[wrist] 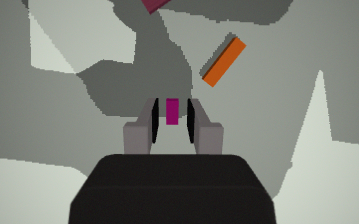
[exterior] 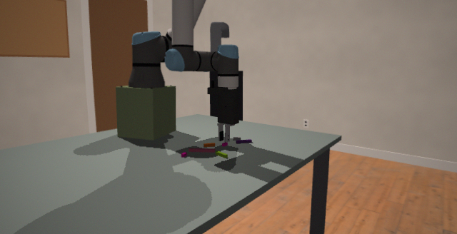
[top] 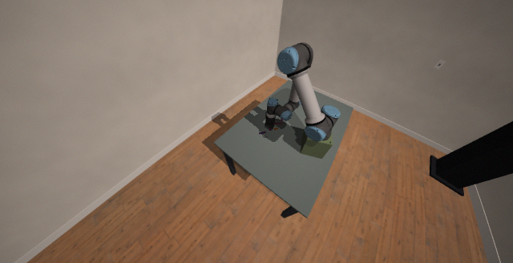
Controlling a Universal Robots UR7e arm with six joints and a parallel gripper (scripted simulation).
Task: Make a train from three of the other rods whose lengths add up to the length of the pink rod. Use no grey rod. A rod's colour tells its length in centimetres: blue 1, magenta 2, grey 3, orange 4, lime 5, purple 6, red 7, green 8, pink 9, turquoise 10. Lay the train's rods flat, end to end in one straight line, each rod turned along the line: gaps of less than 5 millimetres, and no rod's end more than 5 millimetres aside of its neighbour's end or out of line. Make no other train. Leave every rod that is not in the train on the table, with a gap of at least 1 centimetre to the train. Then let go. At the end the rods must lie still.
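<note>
The orange rod lies 4 cm to the right of my hand, 3 cm below it and 3 cm behind it. The rest, counted from my hand: pink rod: 10 cm to the right, 3 cm below; grey rod: 9 cm to the left, 3 cm below, 3 cm behind; purple rod: 8 cm to the left, 3 cm below, 2 cm ahead.
</note>
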